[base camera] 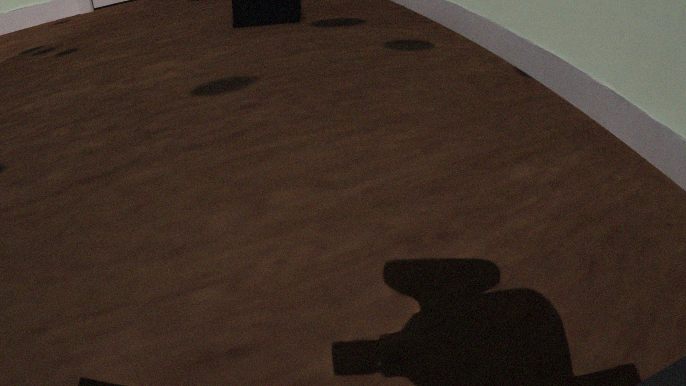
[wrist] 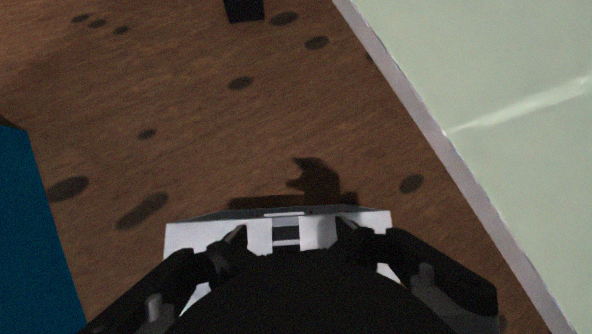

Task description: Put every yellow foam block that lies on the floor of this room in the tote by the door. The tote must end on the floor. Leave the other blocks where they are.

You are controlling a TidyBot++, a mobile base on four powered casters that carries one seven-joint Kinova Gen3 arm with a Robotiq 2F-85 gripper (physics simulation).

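Places are measured from the arm's base along level axes (x ahead, y left, z up), in centimetres.
Where they show: gripper, fingertip midpoint: point(wrist: 292, 230).
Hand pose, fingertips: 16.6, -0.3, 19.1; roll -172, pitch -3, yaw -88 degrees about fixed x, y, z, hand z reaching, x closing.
Observation:
After its pixels a point has its place, as x, y, z.
My gripper point(wrist: 292, 230) {16.6, -0.3, 19.1} is open with nothing between its fingers, above the white front of my own base in the wrist view. No yellow foam block shows in either view. A black, box-like thing point(base camera: 266, 12) {119.4, 17.6, -35.6} point(wrist: 245, 10) {119.4, 17.4, -34.2} stands on the brown floor point(base camera: 300, 165) {53.6, 3.1, -39.7} point(wrist: 200, 125) {55.2, 39.3, -39.7} at the top of both views. Its upper part is cut off, and I cannot tell whether it is the tote.
A pale green wall point(base camera: 610, 45) {80.8, -64.4, -21.5} point(wrist: 510, 60) {59.4, -74.7, -1.3} with a light skirting board point(base camera: 590, 92) {80.0, -63.3, -34.1} point(wrist: 434, 125) {51.0, -77.3, -31.9} runs along the right. A large blue surface point(wrist: 30, 225) {12.8, 95.6, -33.2} stands at the left in the wrist view. Dark round patches and my shadow lie on the floor.

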